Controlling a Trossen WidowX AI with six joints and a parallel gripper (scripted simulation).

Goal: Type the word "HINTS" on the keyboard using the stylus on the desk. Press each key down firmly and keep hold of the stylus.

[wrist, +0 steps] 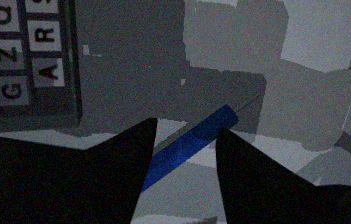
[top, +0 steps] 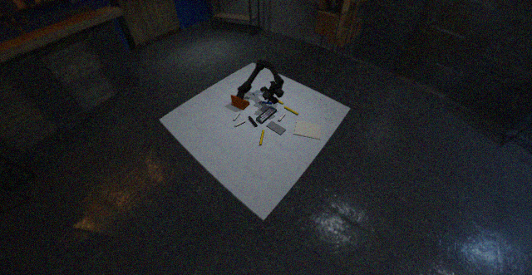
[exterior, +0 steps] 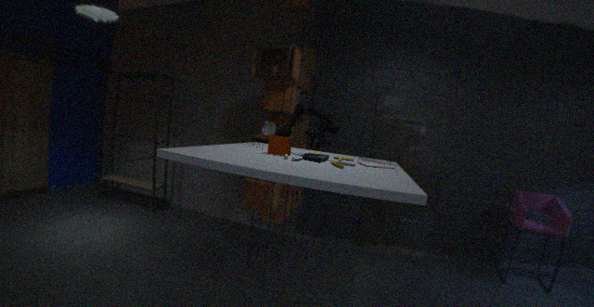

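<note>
The blue stylus is 4 cm behind my gripper tip, 1 cm to the left of it and 5 cm below it. Round my gripper tip: grey slab 24 cm ahead, 15 cm to the right, 5 cm below; grey stylus tip 7 cm behind, 1 cm to the right, 5 cm below; dark stick 6 cm ahead, 23 cm to the right, 4 cm below.
</note>
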